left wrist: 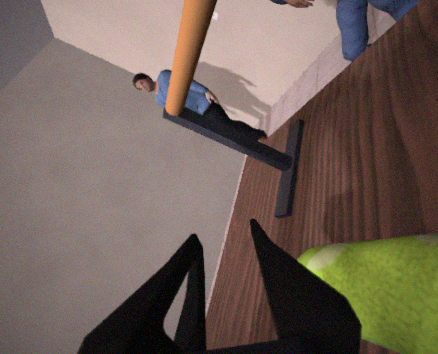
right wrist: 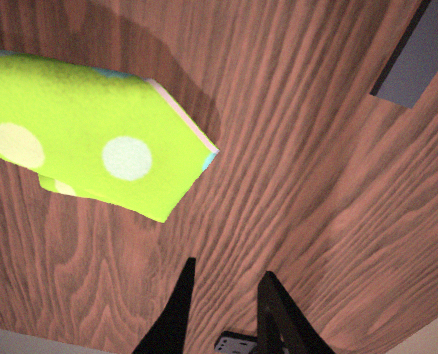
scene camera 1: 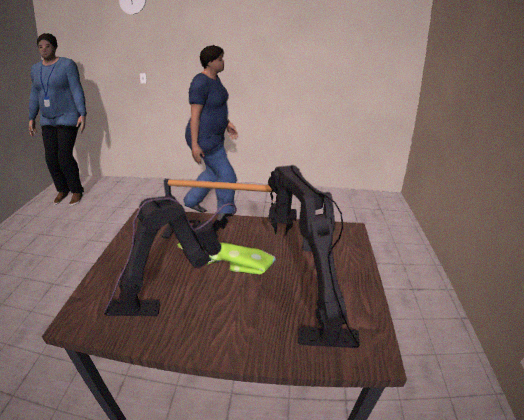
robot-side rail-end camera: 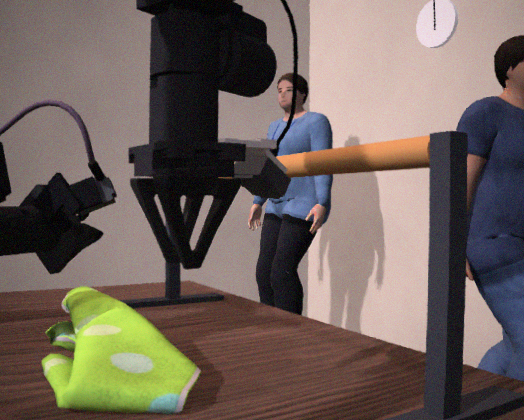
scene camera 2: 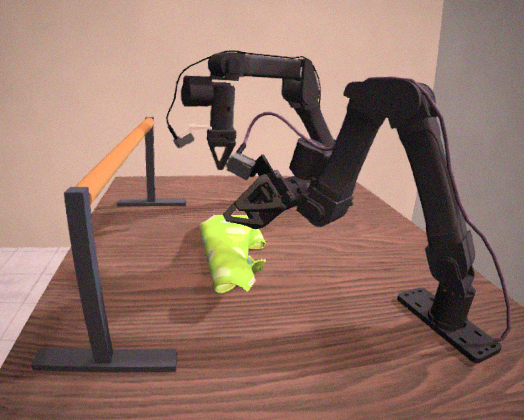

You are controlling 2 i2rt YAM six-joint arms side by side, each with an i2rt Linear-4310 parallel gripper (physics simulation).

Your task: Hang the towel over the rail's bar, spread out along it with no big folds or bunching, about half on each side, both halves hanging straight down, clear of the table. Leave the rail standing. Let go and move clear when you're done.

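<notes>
The lime-green spotted towel (scene camera 1: pixel 242 256) (scene camera 2: pixel 225 250) (robot-side rail-end camera: pixel 125 345) (left wrist: pixel 395 285) (right wrist: pixel 75 125) lies folded and bunched on the table in front of the rail. The rail's orange bar (scene camera 1: pixel 220 185) (scene camera 2: pixel 115 157) (robot-side rail-end camera: pixel 380 154) (left wrist: pixel 192 55) is bare and the rail stands upright. My left gripper (scene camera 1: pixel 220 223) (scene camera 2: pixel 228 214) (robot-side rail-end camera: pixel 77 252) (left wrist: pixel 225 233) is partly open and empty, low near the towel; in the left wrist view the towel lies beside its fingers. My right gripper (scene camera 1: pixel 281 232) (scene camera 2: pixel 220 167) (robot-side rail-end camera: pixel 182 264) (right wrist: pixel 228 271) points down, partly open and empty, above the table and apart from the towel.
The rail's posts (scene camera 2: pixel 87 270) (robot-side rail-end camera: pixel 445 270) stand on flat feet (scene camera 2: pixel 142 360) (right wrist: pixel 410 65) on the wooden table (scene camera 1: pixel 240 320). The two arms reach in from the side opposite the rail. Two people stand beyond the table in scene camera 1.
</notes>
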